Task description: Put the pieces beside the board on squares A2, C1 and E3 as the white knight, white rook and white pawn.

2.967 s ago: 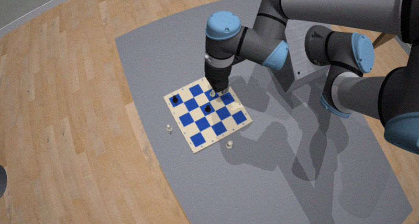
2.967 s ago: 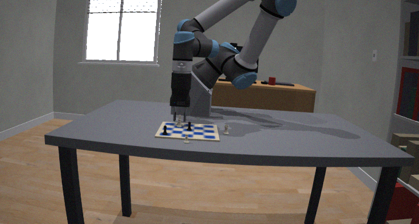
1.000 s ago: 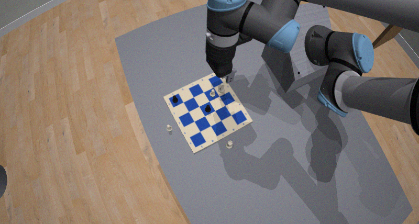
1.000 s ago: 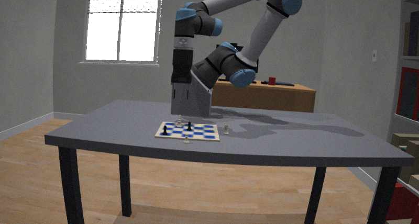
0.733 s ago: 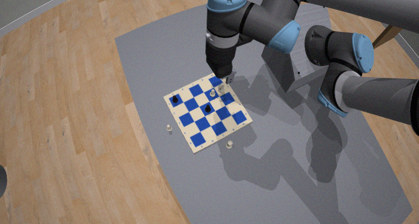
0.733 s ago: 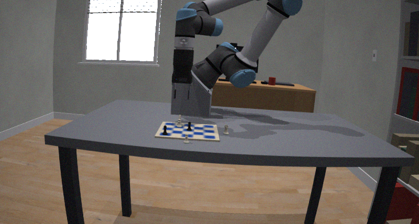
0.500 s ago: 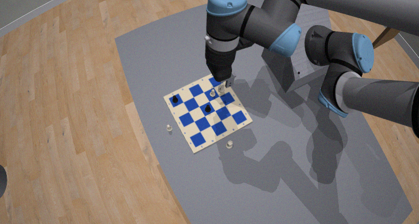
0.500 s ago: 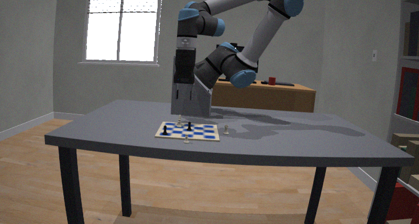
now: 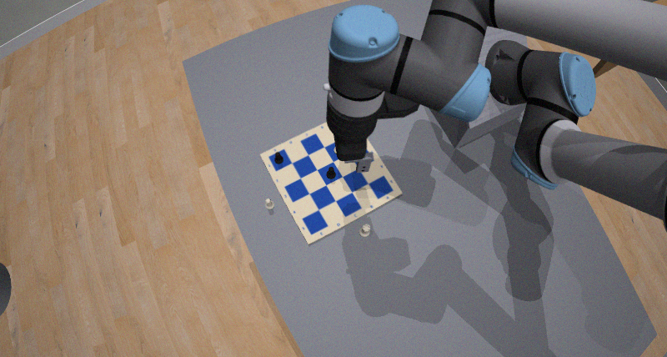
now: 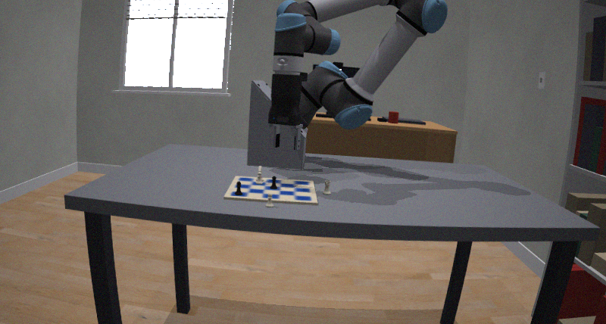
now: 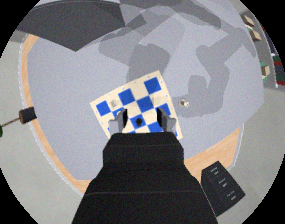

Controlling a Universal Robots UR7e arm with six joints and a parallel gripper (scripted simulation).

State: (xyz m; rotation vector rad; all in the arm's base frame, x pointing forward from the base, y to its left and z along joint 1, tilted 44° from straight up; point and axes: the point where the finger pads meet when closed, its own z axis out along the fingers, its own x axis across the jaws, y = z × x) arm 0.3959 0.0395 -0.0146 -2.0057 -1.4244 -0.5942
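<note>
Right now my hand is 40 mm short of the white rook, 110 mm to the right of it and 110 mm above it. The rest, counted from my hand: chessboard (40 mm ahead, 30 mm to the right, 120 mm below); then white knight (30 mm behind, 70 mm to the right, 100 mm below).
</note>
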